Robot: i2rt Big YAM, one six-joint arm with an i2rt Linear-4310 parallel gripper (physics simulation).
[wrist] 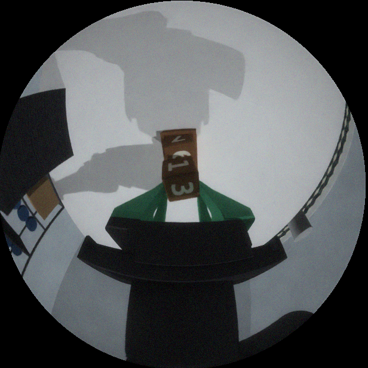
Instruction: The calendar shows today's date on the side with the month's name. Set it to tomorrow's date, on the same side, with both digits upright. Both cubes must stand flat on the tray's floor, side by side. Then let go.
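Observation:
My gripper [182, 185] has green fingers, shut on a brown number cube [190, 174]. A pale 3 shows on the cube's nearer face and a 1 on its farther face, both turned sideways in the view. Just beyond it, at the centre, is the brown calendar tray [195, 146] with the other cube [181, 154] at it. A round pale digit on that cube is partly hidden by the held cube, and another pale mark shows farther up. Where that cube meets the tray, and whether the held cube touches anything, I cannot tell. The month's name cannot be read.
A large black panel [37, 142] stands at the left. Below it are a tan square [44, 198] and a white board with dark lines and blue discs [24, 213]. A grey cylinder [300, 226] stands at the lower right beside a dark patterned strip [327, 180]. Arm shadows fall across the pale surface.

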